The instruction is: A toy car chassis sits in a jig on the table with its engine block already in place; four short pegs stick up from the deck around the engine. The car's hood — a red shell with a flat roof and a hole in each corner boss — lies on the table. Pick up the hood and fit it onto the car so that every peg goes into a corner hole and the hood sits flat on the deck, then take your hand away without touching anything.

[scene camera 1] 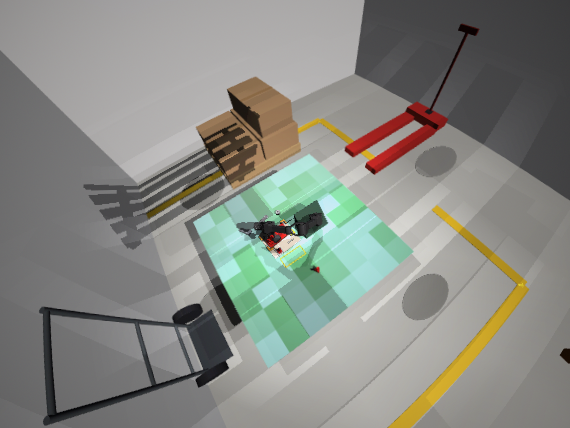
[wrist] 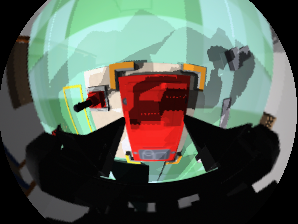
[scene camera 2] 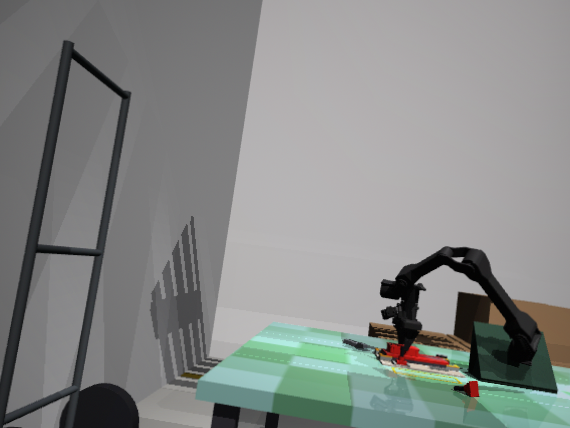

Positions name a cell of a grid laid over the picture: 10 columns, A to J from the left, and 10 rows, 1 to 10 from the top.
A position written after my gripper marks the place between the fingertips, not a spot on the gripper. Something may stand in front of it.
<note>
My gripper (scene camera 2: H9) is open and holds nothing. I also see a red hood (wrist: F5).
My gripper shows as well in the wrist view (wrist: F6).
</note>
